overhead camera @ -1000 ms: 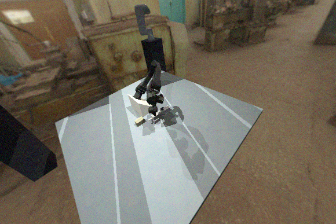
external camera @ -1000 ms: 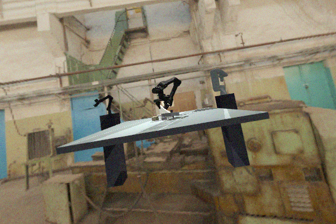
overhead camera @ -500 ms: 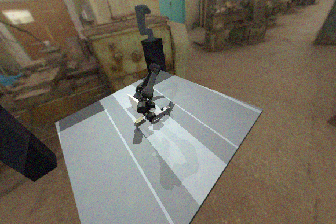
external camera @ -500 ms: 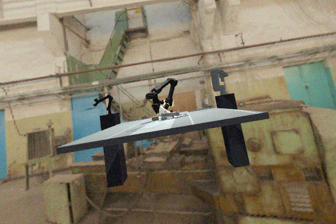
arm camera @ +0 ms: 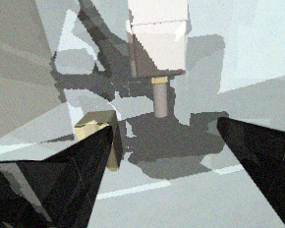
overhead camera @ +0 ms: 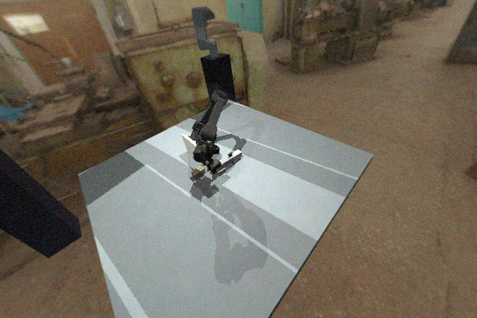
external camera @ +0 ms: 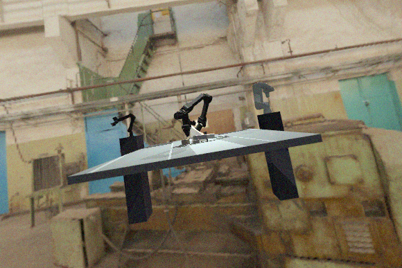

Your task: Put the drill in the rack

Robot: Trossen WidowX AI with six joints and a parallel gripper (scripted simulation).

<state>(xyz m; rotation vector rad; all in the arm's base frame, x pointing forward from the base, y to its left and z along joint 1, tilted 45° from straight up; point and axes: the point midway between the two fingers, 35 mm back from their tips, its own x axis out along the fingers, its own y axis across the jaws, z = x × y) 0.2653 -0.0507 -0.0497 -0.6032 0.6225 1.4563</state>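
Now: gripper tip 7 cm to the right of the drill and 2 cm above it. The rest, counted from my gripper tip: dark key (15 cm to the left, 2 cm below); then grey block (12 cm to the left, 3 cm below).
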